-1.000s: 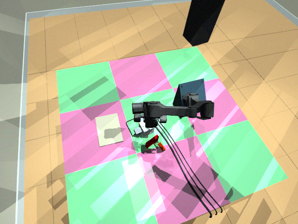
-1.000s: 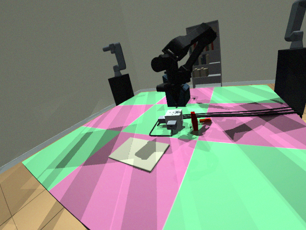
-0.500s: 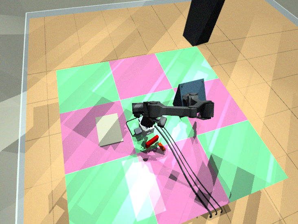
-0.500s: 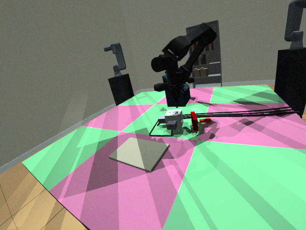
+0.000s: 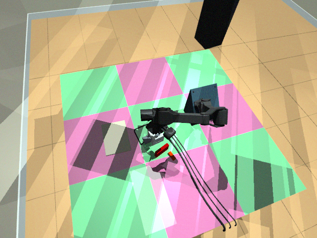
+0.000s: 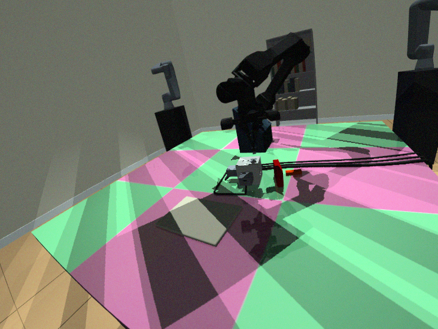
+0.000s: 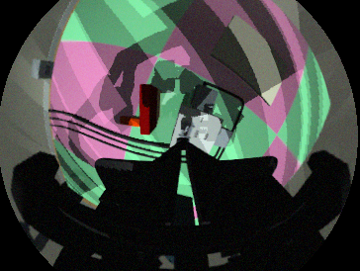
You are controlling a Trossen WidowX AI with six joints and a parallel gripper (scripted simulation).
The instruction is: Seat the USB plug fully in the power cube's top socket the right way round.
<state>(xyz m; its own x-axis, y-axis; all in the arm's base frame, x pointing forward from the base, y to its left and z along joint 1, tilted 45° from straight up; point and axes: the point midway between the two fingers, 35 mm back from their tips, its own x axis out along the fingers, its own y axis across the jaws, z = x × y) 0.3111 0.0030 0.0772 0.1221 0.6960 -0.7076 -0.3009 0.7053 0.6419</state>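
Now: gripper tip 2 cm above the dark USB plug. Also, from my gripper tip: red block (11 cm below, 7 cm to the left, 1 cm ahead); then orange piece (13 cm to the left, 13 cm below, 4 cm behind); then flat white pad (23 cm ahead, 14 cm to the right, 13 cm below).
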